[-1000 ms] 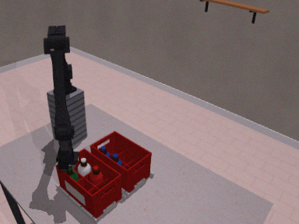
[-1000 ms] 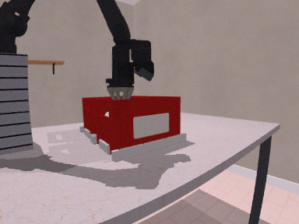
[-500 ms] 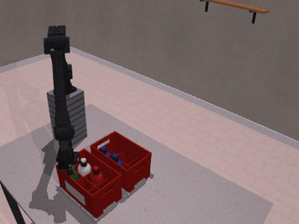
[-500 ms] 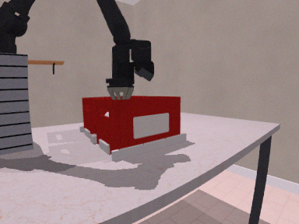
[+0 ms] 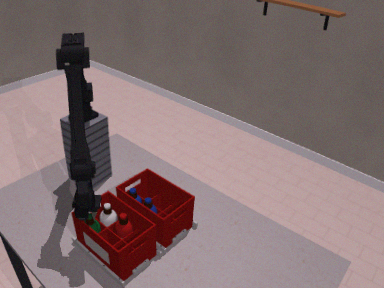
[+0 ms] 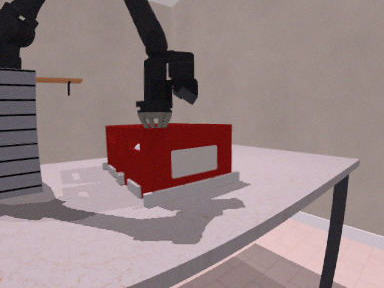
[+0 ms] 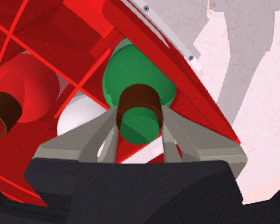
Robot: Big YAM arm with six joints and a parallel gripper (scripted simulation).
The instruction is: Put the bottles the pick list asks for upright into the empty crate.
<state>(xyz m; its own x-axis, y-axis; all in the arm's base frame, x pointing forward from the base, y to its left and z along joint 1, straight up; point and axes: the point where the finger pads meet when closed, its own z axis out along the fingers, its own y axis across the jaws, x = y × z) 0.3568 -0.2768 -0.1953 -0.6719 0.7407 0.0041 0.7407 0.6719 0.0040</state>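
Right now my hand is 60 mm above the green-label bottle. Also, from my hand: blue bottle 220 mm to the left, 60 mm below, 20 mm ahead; then white-label bottle 80 mm to the left, 60 mm below, 10 mm ahead; then red-label bottle 100 mm ahead, 90 mm to the left, 60 mm below.
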